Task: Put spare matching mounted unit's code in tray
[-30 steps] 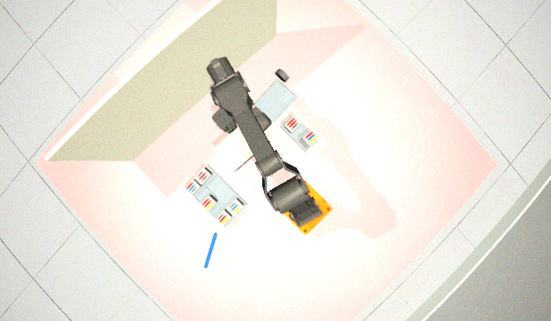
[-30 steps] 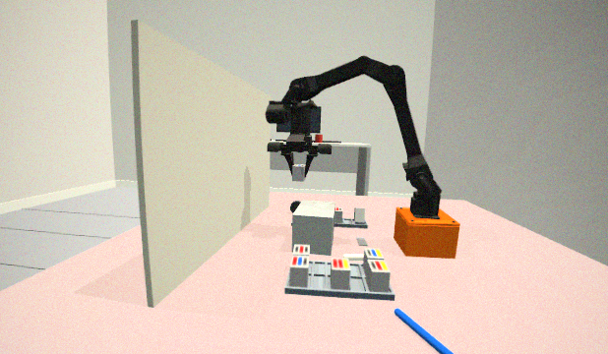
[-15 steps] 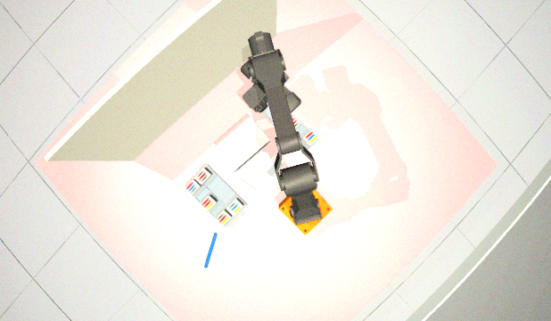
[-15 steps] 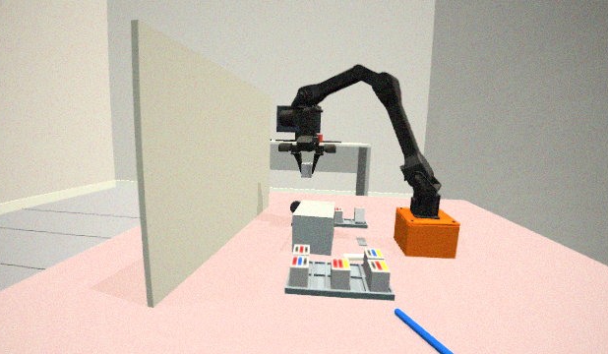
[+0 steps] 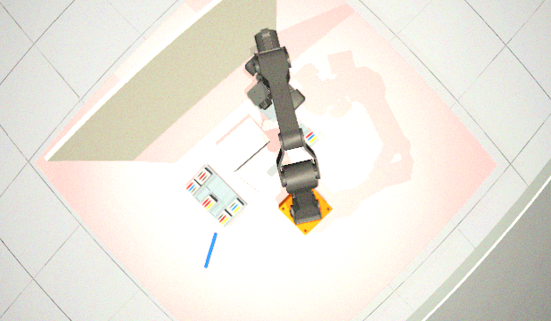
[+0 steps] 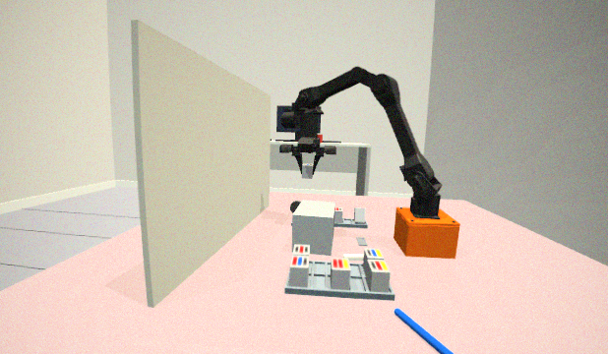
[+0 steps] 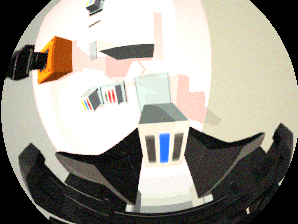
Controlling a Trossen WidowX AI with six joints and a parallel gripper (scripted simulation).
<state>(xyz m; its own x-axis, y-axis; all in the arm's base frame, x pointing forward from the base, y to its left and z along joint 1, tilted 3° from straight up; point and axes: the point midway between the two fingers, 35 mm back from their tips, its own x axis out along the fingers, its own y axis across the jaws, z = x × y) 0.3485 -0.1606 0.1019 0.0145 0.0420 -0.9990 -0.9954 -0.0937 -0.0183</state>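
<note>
Right now the blue-grey tray is 16 cm below my gripper tip. The rest, counted from my gripper tip: grey mounted unit 20 cm to the left, 11 cm below, 6 cm behind; then white spare block 2 cm above; then beige panel 20 cm to the left, 18 cm ahead, 6 cm above.
</note>
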